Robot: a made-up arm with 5 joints.
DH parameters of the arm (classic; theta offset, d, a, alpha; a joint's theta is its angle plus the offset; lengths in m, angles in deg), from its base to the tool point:
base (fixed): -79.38 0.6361 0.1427 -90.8
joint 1: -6.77 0.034 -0.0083 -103
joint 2: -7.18 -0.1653 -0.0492 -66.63
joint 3: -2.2 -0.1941 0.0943 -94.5
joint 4: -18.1 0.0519 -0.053 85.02
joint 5: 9.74 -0.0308 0.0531 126
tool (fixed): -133.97 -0.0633 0 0
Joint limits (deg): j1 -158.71..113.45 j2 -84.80..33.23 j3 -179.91..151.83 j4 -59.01..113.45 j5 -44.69..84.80
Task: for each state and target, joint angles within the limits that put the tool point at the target. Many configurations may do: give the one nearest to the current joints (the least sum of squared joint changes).
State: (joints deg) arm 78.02 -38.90 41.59 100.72 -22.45
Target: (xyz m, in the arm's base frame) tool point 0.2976 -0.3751 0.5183
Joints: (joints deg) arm 113.45 -2.91 -4.63 104.91 22.19
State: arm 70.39 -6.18 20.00 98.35 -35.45
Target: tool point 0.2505 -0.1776 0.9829
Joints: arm 38.87 -32.20 41.36 99.54 -25.51
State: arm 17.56 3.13 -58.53 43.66 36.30
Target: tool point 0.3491 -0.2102 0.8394
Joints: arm 32.51 -2.46 -54.46 -6.52 50.99
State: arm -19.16 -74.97 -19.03 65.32 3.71
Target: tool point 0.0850 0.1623 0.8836
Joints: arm -22.35 -84.80 17.44 60.50 8.54
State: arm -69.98 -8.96 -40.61 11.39 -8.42
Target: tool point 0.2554 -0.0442 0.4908
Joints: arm -101.31 -28.25 -87.09 -6.05 -44.69
